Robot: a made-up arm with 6 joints. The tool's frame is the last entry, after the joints. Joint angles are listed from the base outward.
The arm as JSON. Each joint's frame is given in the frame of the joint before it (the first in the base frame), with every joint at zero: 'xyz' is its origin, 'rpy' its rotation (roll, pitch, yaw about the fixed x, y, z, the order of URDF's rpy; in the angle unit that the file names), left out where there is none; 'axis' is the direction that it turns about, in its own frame. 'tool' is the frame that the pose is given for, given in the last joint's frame.
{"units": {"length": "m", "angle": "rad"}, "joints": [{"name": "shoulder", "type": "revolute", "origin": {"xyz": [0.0, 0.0, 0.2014]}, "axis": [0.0, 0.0, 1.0]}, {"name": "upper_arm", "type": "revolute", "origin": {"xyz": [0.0, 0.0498, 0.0]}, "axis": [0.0, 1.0, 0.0]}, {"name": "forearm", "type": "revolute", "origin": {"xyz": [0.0, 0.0, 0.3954]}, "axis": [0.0, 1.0, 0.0]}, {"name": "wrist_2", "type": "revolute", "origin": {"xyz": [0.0, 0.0, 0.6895]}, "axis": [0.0, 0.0, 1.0]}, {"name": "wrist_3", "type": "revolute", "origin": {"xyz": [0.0, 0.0, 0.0]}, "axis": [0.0, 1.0, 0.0]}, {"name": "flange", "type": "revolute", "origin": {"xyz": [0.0, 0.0, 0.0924]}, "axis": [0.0, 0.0, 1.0]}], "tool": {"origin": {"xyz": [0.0, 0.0, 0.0]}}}
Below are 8 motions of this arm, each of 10 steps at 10 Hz.
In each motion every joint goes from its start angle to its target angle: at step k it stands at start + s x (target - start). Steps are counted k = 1, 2, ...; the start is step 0. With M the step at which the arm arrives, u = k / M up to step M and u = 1 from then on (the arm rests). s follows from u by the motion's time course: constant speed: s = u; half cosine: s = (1 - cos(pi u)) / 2; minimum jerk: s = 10 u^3 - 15 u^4 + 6 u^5.
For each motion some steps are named. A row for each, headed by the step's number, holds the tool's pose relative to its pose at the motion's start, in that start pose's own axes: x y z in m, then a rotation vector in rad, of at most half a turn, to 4 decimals.
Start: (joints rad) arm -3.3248 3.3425 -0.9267 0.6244 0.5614 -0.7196
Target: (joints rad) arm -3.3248 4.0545 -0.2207 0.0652 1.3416 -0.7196
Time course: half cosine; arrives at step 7
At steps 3, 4, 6, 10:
3: 0.5189 0.0958 -0.0202 -0.2512 0.8179 0.0182
4: 0.7817 0.1793 -0.1522 -0.4350 1.2798 0.0527
6: 1.0632 0.3228 -0.4817 -0.7694 1.9659 0.1300
10: 1.0894 0.3436 -0.5385 -0.8240 2.0636 0.1430

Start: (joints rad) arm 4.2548 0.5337 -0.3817 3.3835 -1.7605 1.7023
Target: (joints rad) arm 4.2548 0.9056 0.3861 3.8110 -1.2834 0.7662
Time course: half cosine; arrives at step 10
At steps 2, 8, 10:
2: 0.0165 -0.0035 0.0853 -0.0632 -0.0396 -0.0683
8: 0.1699 0.2855 0.7310 -0.4018 -0.4659 -0.3856
10: 0.1866 0.3518 0.7861 -0.4218 -0.5099 -0.3956

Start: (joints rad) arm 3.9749 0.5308 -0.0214 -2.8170 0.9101 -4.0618
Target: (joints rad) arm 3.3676 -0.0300 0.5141 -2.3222 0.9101 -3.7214
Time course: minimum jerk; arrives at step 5
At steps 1, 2, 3, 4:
1: 0.0046 -0.0174 0.0145 0.0105 0.0020 0.0061
2: 0.0105 -0.0946 0.0760 0.0603 0.0031 0.0356
3: -0.0188 -0.1944 0.1478 0.1342 -0.0172 0.0841
4: -0.0610 -0.2536 0.1847 0.1857 -0.0474 0.1240

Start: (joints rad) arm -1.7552 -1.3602 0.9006 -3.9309 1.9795 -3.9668
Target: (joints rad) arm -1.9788 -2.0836 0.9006 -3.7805 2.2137 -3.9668
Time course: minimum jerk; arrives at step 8
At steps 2, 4, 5, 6, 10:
2: 0.0193 -0.0290 0.0652 0.0472 -0.0745 -0.0390
4: 0.0382 -0.1516 0.3202 0.2431 -0.3653 -0.1699
5: 0.0110 -0.2291 0.4599 0.3647 -0.5325 -0.2319
6: -0.0269 -0.2918 0.5599 0.4626 -0.6604 -0.2737
10: -0.0564 -0.3310 0.6163 0.5237 -0.7374 -0.2967

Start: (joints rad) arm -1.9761 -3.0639 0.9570 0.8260 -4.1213 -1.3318
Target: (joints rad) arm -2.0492 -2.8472 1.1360 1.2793 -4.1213 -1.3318
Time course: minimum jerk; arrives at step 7
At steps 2, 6, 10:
2: 0.0160 -0.0278 0.0253 -0.0620 -0.0667 -0.0084
6: 0.1096 -0.1552 0.1897 -0.3775 -0.4762 -0.0050
10: 0.1123 -0.1580 0.1946 -0.3851 -0.4882 -0.0036

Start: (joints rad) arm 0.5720 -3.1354 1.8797 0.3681 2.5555 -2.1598
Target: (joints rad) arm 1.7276 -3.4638 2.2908 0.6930 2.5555 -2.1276
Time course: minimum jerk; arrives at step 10
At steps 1, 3, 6, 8, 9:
1: 0.0036 0.0042 -0.0004 0.0082 -0.0074 0.0004
3: 0.0658 0.0797 0.0010 0.1598 -0.1388 0.0057
6: 0.2276 0.3002 0.1141 0.7063 -0.5392 0.0041
8: 0.2754 0.3754 0.2132 1.0001 -0.7112 -0.0039
9: 0.2819 0.3864 0.2338 1.0575 -0.7415 -0.0057

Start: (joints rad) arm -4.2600 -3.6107 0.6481 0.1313 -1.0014 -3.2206
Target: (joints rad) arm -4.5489 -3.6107 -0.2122 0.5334 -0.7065 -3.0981
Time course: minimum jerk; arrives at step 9
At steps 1, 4, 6, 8, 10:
1: 0.0044 0.0002 0.0058 -0.0061 0.0059 0.0073
4: 0.1775 0.0349 0.1741 -0.1898 0.2079 0.2668
6: 0.3900 0.1255 0.2779 -0.3242 0.4310 0.5518
8: 0.5025 0.1881 0.2988 -0.3664 0.5523 0.6962
10: 0.5090 0.1920 0.2993 -0.3683 0.5596 0.7045

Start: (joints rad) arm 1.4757 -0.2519 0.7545 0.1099 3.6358 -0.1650
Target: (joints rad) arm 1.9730 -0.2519 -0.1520 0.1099 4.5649 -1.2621
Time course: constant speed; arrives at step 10
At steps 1, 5, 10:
1: 0.0517 0.0199 0.0336 0.0479 0.0160 -0.1316
5: 0.2369 0.0336 0.2103 0.2174 0.1259 -0.6473
10: 0.3769 -0.1055 0.4704 0.3637 0.3562 -1.2635

